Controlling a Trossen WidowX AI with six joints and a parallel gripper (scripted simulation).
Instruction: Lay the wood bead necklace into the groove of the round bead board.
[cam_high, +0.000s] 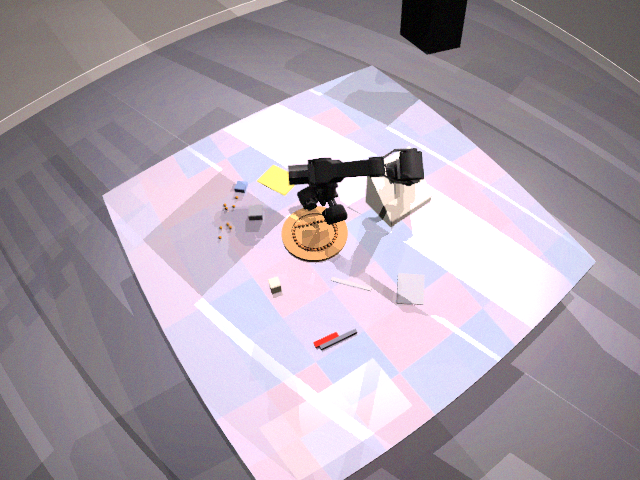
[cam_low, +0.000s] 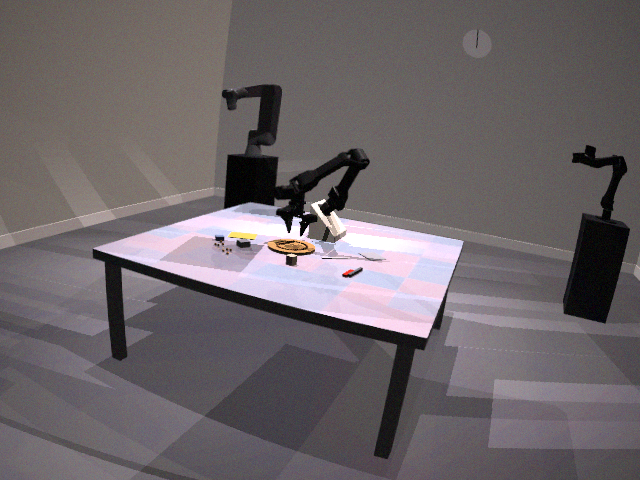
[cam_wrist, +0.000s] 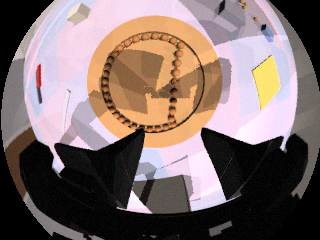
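My gripper tip is 50 mm short of the round bead board, 40 mm above it and 20 mm to the right of it. The rest, counted from my gripper tip: white block (180 mm ahead, 140 mm to the right, 30 mm below); then thin rod (230 mm to the left, 40 mm below, 40 mm ahead); then yellow sheet (240 mm to the right, 60 mm ahead, 40 mm below).
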